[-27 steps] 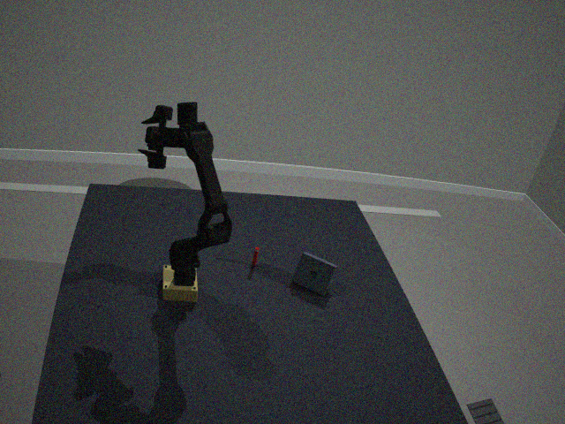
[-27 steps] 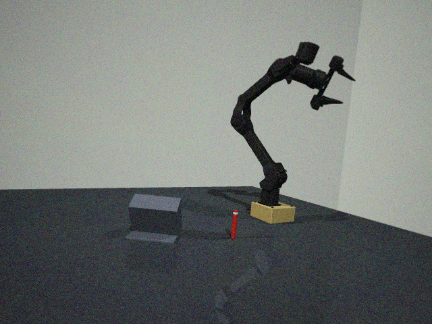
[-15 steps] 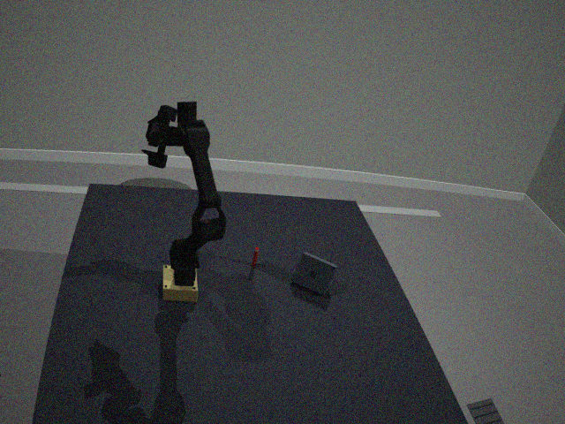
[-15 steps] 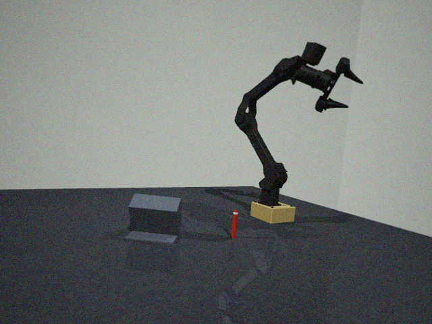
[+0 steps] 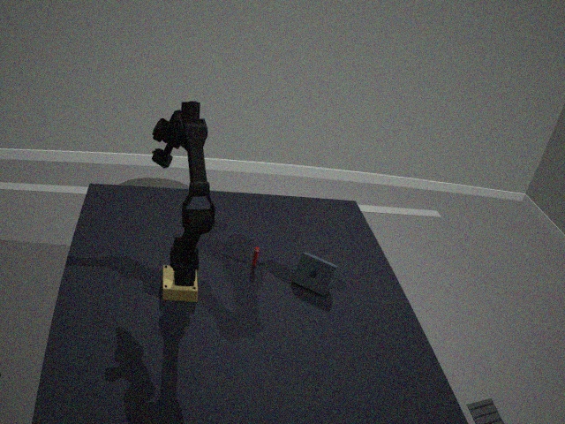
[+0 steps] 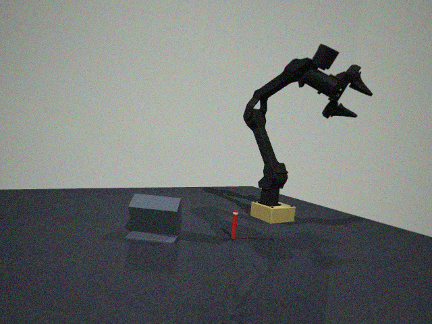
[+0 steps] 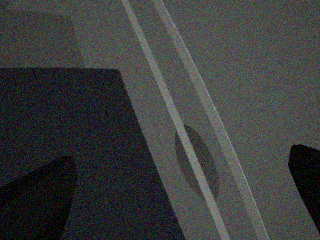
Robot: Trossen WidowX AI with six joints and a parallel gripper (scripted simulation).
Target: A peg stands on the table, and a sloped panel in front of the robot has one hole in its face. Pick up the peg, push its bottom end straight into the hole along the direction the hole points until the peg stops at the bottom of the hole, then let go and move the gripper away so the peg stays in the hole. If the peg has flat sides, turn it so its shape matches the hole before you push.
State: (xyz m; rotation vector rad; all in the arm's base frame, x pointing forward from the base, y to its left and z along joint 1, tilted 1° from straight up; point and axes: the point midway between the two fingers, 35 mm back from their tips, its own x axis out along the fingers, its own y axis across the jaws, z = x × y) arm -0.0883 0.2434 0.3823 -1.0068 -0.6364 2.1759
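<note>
Right now the red peg is 38 cm ahead of my gripper tip, 12 cm to the right of it and 37 cm below it. From my gripper tip the other things lie so: dark sloped panel 58 cm ahead, 22 cm to the right, 37 cm below.
</note>
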